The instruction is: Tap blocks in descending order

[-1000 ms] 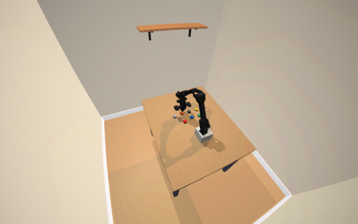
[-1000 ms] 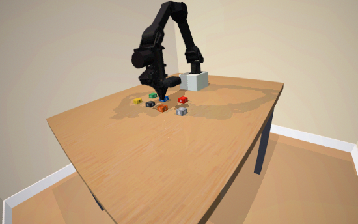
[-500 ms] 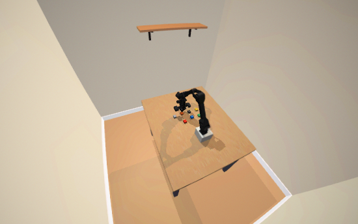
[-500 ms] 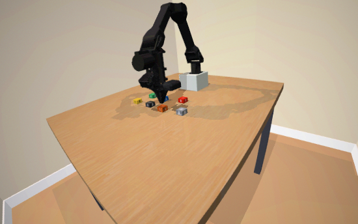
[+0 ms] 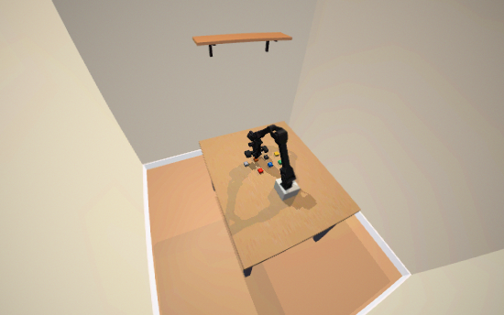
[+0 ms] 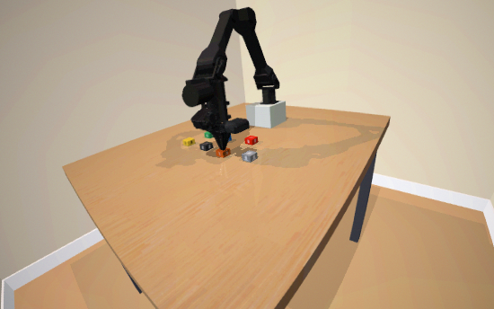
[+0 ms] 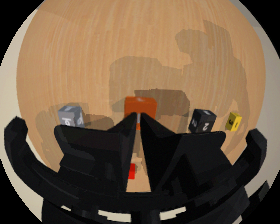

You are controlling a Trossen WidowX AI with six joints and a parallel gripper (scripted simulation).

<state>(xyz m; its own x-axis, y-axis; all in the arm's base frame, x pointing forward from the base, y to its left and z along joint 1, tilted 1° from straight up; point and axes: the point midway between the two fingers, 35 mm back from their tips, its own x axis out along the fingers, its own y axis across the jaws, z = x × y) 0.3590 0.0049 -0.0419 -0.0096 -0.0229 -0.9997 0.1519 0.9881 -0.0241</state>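
The orange block is 1 cm below my gripper tip. Round my gripper tip: black block 9 cm to the right, 2 cm behind, 1 cm below; grey block 9 cm to the left, 1 cm below; red block 12 cm behind, 3 cm to the left, 1 cm below.
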